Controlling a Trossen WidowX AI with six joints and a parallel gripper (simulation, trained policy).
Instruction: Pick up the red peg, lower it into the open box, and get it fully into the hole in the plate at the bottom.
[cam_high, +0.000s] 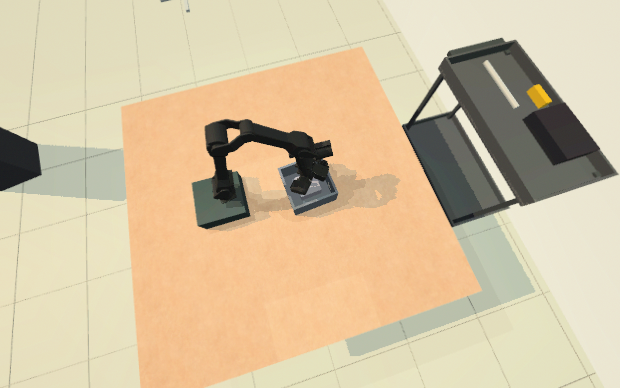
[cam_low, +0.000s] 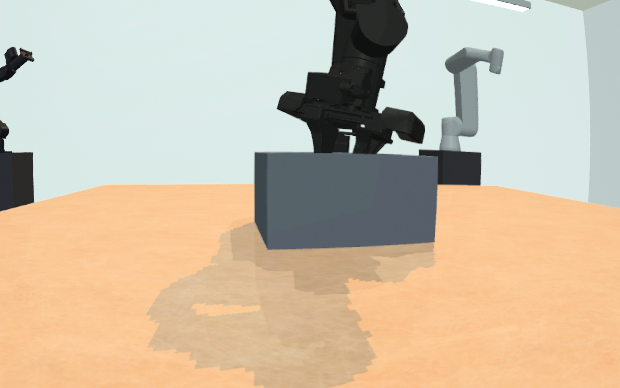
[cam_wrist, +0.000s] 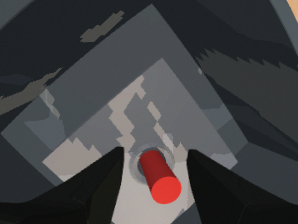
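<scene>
Right now the red peg is 10 mm to the left of my gripper tip and 10 mm below it. The rest, counted from my gripper tip: grey box (10 mm to the left, 40 mm below); light plate (10 mm to the left, 20 mm below).
</scene>
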